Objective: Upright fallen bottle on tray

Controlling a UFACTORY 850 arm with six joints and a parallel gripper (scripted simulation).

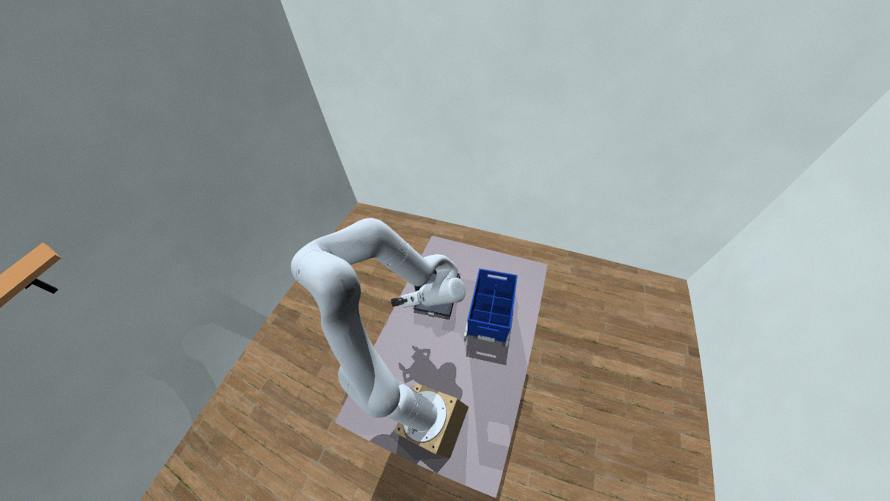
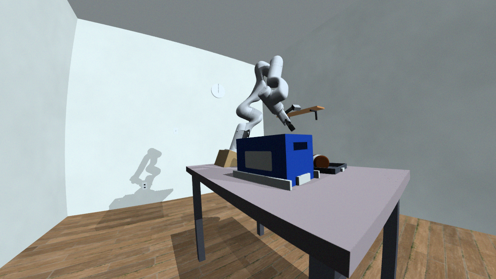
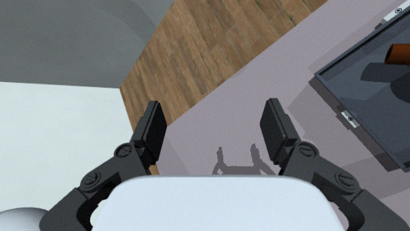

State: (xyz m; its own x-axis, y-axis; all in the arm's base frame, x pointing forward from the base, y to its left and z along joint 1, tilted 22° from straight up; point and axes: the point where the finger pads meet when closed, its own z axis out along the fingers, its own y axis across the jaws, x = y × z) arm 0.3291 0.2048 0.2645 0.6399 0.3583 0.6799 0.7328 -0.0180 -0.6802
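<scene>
My hand is 22 cm short of the brown bottle, 1 cm to the left of it and 22 cm above it. From my hand the other things lie so: blue crate 24 cm ahead, 31 cm to the right, 18 cm below; dark grey tray 22 cm ahead, 1 cm to the right, 25 cm below.
</scene>
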